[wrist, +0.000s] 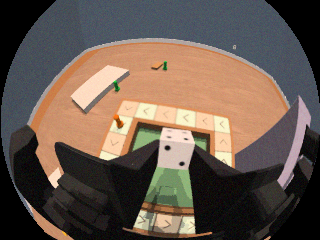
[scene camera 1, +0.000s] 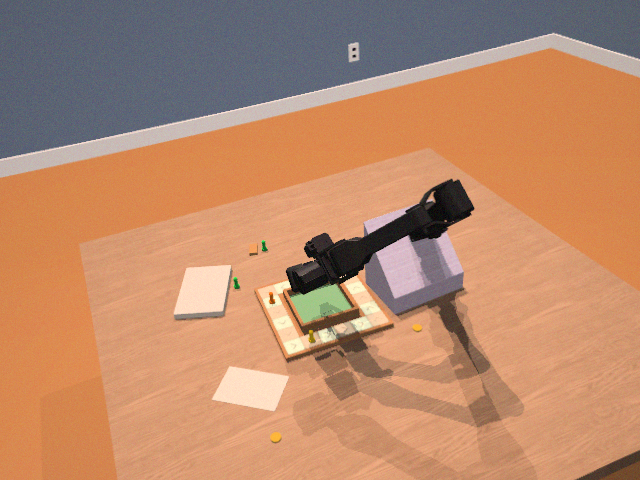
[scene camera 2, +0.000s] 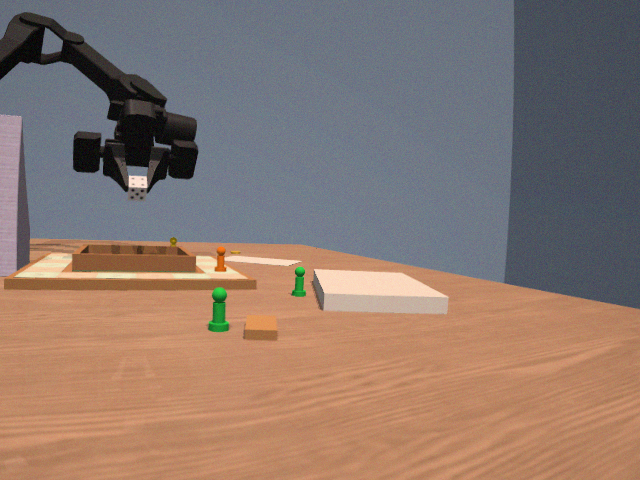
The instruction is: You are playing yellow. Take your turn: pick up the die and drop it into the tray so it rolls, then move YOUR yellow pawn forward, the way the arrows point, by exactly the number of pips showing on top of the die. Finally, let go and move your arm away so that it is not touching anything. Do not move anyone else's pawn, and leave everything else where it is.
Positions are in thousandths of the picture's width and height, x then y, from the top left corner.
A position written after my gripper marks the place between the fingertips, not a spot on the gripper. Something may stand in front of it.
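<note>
There is a white sheet (scene camera 1: 409, 814) here. I also see a white slab (scene camera 2: 530, 607), and I can see the slab in the wrist view (wrist: 286, 381) and in scene camera 1 (scene camera 1: 320, 605) too. My gripper (scene camera 2: 215, 397) carries a white die (wrist: 552, 615), and the wrist view shows my gripper (wrist: 545, 610) as well.
</note>
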